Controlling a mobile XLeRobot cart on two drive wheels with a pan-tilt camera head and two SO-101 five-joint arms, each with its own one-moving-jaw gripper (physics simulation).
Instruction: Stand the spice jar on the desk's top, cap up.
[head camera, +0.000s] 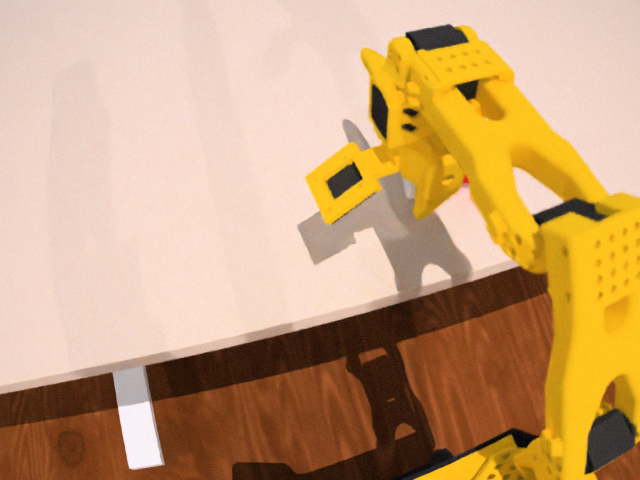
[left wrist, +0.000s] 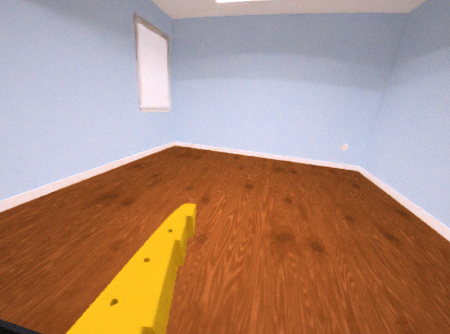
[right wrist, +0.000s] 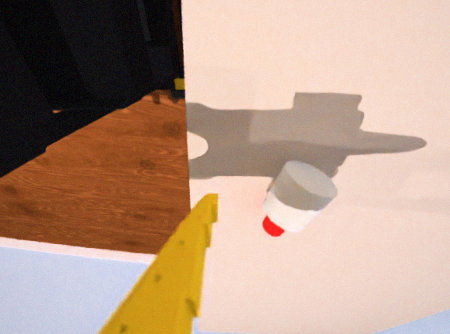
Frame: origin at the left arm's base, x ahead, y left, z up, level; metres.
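Where they show: left end effector, tool point: (left wrist: 195, 215); right end effector, tool point: (head camera: 418, 211) (right wrist: 217, 204).
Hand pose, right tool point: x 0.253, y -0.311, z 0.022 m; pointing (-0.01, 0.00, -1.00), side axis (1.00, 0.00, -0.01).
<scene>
Each offset is from my right tool point to the top centre of the thing. Level surfaces: height alone.
The spice jar @[0.061 m ahead, 0.062 m right, 0.032 m down] (right wrist: 299, 196) is white with a red cap @[0.055 m ahead, 0.083 m right, 0.043 m down] (right wrist: 273, 226). It lies on its side on the pale desk top @[0.076 m down] (head camera: 180, 248) (right wrist: 390, 260), its cap pointing to the lower left of the right wrist view. In the head camera the right arm mostly hides it; a red bit and a whitish bit show. My right gripper (head camera: 395, 131) (right wrist: 213, 201) is wide open above the desk, with one notched jaw visible in its wrist view; the jar lies apart, to the right of that jaw's tip. My left gripper (left wrist: 190, 210) is wide open and empty, away from the desk.
The desk's front edge runs under the right arm in the head camera. A white desk leg foot (head camera: 139, 434) stands out below it on the brown wood floor @[0.796 m down] (head camera: 268, 403) (left wrist: 280, 260). The cart's black body (right wrist: 60, 60) is at the upper left of the right wrist view.
</scene>
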